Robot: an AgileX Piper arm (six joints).
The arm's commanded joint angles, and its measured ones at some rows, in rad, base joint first. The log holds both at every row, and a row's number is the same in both.
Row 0, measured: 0.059, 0.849, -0.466, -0.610, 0.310, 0.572
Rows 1 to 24, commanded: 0.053, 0.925, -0.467, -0.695, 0.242, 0.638; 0.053, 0.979, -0.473, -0.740, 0.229, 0.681; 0.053, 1.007, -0.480, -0.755, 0.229, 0.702; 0.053, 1.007, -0.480, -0.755, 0.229, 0.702; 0.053, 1.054, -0.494, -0.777, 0.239, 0.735; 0.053, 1.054, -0.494, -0.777, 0.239, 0.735; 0.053, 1.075, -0.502, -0.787, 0.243, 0.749; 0.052, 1.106, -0.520, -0.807, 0.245, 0.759; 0.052, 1.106, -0.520, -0.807, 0.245, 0.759; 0.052, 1.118, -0.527, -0.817, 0.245, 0.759; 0.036, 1.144, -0.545, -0.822, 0.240, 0.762; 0.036, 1.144, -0.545, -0.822, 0.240, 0.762; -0.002, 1.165, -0.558, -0.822, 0.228, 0.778; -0.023, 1.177, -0.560, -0.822, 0.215, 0.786; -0.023, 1.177, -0.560, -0.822, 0.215, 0.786; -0.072, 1.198, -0.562, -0.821, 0.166, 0.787; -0.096, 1.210, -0.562, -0.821, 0.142, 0.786; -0.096, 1.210, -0.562, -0.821, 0.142, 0.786; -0.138, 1.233, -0.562, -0.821, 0.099, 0.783; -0.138, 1.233, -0.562, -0.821, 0.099, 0.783; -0.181, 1.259, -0.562, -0.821, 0.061, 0.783; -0.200, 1.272, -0.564, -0.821, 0.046, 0.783; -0.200, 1.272, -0.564, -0.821, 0.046, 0.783; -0.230, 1.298, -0.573, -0.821, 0.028, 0.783
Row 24, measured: -0.191, 1.273, -0.558, -0.809, 0.079, 0.781
